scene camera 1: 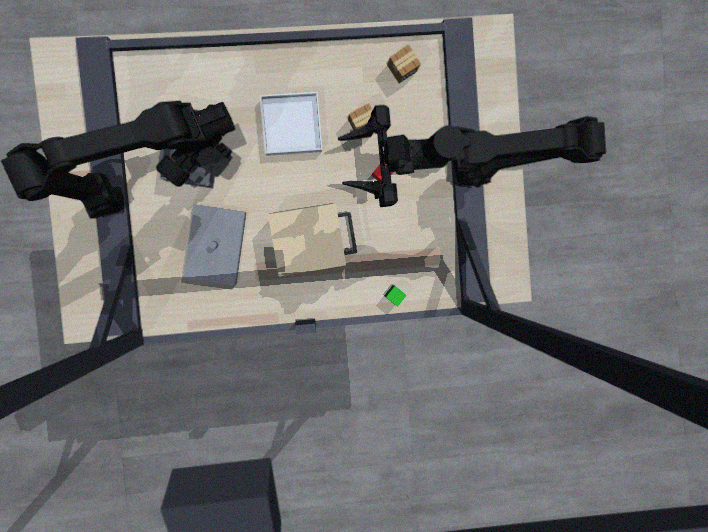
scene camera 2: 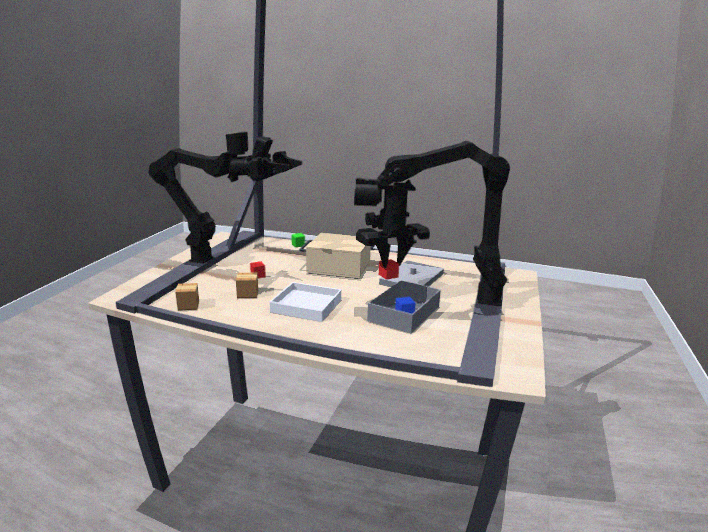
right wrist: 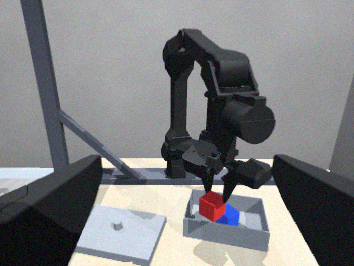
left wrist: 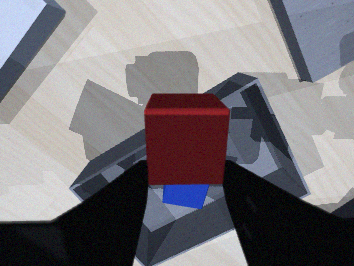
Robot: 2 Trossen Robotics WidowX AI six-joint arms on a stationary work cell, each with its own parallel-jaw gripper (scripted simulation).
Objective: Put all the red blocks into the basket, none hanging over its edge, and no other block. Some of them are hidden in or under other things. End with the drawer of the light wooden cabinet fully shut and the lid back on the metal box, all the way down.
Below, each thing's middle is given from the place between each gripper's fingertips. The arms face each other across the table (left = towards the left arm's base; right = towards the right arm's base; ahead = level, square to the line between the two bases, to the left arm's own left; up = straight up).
Right now my left hand (scene camera 2: 391,266) is 8 cm short of the white basket (scene camera 1: 292,125), 20 cm to the left of it and 13 cm above it. The rest, counted from my left hand: metal box (scene camera 2: 381,310) 3 cm ahead, 5 cm to the left, 12 cm below; then light wooden cabinet (scene camera 1: 309,239) 22 cm behind, 23 cm to the right, 11 cm below; then grey metal lid (scene camera 1: 215,240) 21 cm behind, 2 cm to the left, 13 cm below.
I see my right gripper 30 cm above the light wooden cabinet, 14 cm past it and 11 cm to the right of it. Round my right hand: white basket: 33 cm below, 16 cm ahead, 13 cm to the left; metal box: 39 cm to the left, 32 cm below, 12 cm ahead; grey metal lid: 36 cm to the left, 33 cm below, 13 cm behind.
